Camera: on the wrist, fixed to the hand. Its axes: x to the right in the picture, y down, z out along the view.
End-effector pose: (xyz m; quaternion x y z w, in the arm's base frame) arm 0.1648 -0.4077 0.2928 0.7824 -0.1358 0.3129 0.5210
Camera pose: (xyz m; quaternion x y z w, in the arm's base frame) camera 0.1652 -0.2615 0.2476 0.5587 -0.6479 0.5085 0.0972
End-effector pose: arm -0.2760 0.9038 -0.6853 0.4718 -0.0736 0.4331 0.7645
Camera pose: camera -0.2493 0.9739 -0.8187 0.4039 -0.4104 0.7853 0.2277
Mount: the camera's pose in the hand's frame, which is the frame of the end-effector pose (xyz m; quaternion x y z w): -0.0116 -0.0947 -0.1197 0.0814 -0.1014 0.6656 0.7349
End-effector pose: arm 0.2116 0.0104 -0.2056 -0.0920 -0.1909 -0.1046 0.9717
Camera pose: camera 0.2206 -0.1049 -0.3059 -0.1262 -0.1861 0.5947 0.7718
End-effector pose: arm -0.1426 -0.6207 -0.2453 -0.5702 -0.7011 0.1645 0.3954
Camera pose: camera -0.1167 -0.6858 -0.1092 -0.8368 -0.1624 0.4989 0.1564
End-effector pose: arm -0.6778 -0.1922 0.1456 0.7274 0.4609 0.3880 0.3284
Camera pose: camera -0.8242 -0.1545 0.1213 -0.9074 0.1472 -0.3925 0.0294
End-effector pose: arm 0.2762 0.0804 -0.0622 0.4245 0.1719 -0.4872 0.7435
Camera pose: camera 0.2073 0.1671 -0.1678 0.4375 -0.2713 0.0798 0.8536
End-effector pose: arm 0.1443 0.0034 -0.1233 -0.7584 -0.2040 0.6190 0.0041
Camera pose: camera 0.2263 0.1161 -0.0600 0.6300 -0.4048 -0.5511 0.3679
